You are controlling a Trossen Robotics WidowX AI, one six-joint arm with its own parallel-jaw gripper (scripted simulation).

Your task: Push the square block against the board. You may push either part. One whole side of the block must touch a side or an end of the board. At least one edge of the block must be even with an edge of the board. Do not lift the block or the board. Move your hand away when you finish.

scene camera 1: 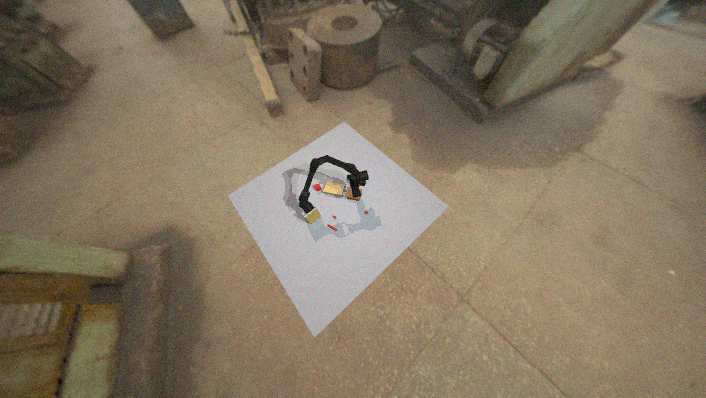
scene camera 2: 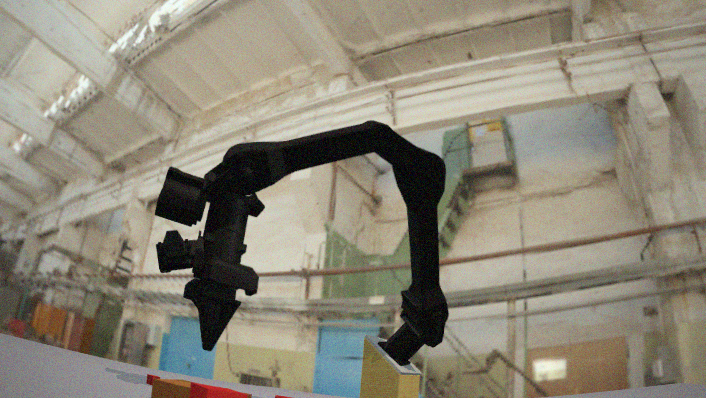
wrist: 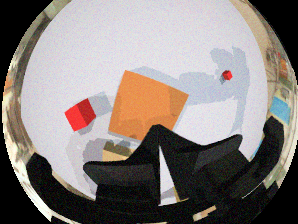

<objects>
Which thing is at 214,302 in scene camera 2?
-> The gripper.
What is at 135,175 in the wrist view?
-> The gripper.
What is the gripper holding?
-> Nothing.
</objects>
